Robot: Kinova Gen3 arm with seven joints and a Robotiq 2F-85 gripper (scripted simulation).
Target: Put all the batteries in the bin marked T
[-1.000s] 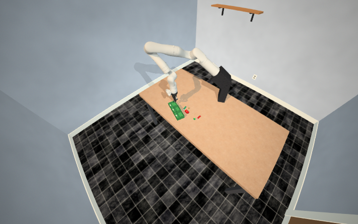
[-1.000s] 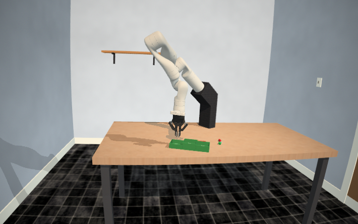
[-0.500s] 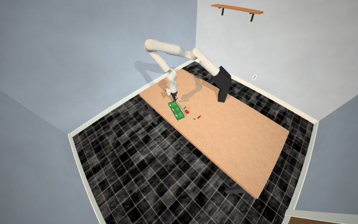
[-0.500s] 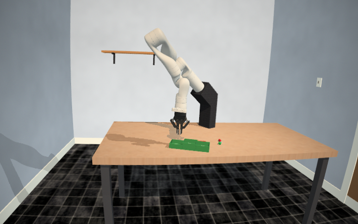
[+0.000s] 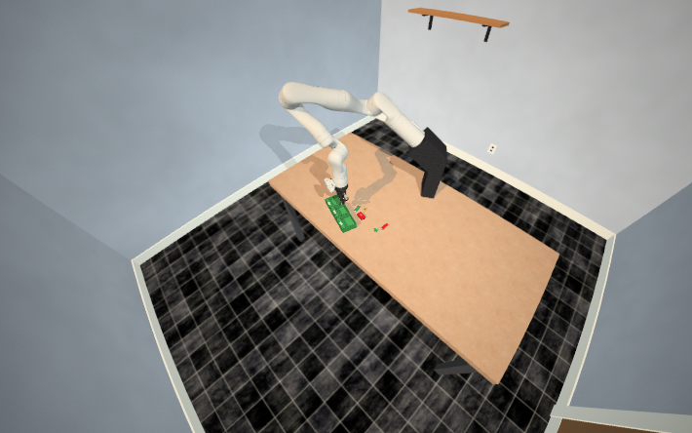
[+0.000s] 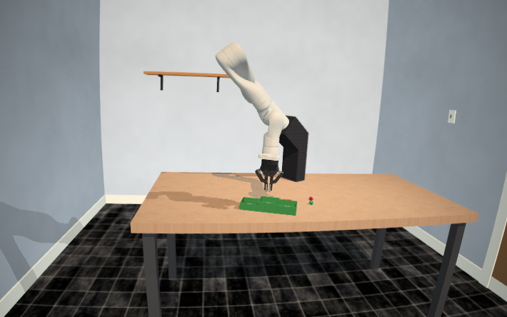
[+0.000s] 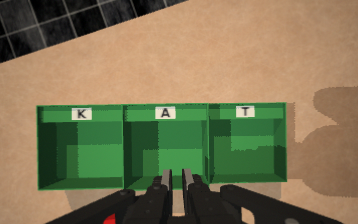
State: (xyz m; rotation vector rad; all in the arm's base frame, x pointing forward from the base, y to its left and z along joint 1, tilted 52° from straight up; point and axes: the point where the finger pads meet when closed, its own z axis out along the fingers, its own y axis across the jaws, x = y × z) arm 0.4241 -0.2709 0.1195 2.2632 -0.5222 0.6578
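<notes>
My gripper is now 2 cm short of the joined green bins and 7 cm above it. Also, from my hand: red 9 V battery: 1 cm behind, 12 cm to the left, 9 cm below; then small yellow nut: 7 cm behind, 11 cm to the left, 9 cm below; then green cylindrical battery: 5 cm behind, 7 cm to the left, 9 cm below.
</notes>
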